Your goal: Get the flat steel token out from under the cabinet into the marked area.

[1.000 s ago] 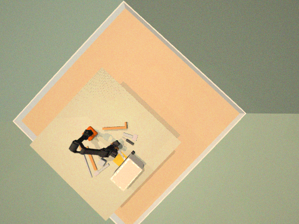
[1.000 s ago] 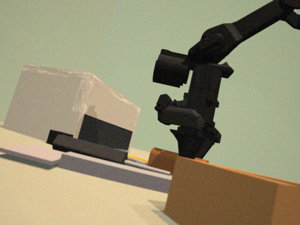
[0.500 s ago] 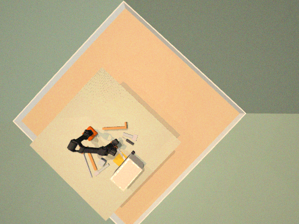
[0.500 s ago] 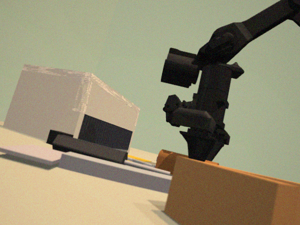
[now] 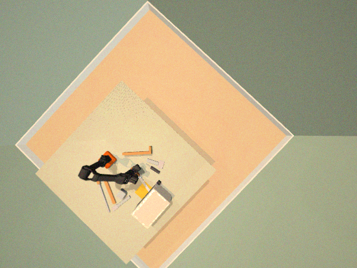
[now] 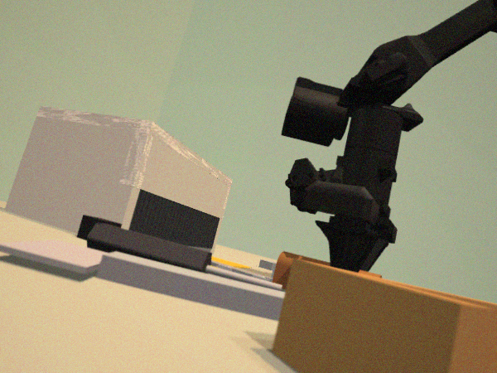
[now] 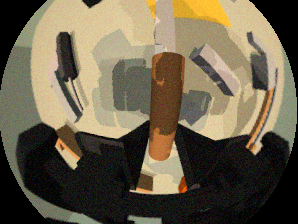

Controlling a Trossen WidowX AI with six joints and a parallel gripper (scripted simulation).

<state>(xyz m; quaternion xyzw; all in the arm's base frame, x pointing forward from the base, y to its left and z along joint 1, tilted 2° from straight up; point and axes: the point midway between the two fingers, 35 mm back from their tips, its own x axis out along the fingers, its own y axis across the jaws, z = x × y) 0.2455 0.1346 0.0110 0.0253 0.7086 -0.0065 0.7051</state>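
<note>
The dark screwdriver lies 15 cm to the left of my gripper tip and 9 cm ahead of it. The rest, counted from my gripper tip: token: 38 cm ahead, 5 cm to the right; then orange stick: 32 cm to the right.
</note>
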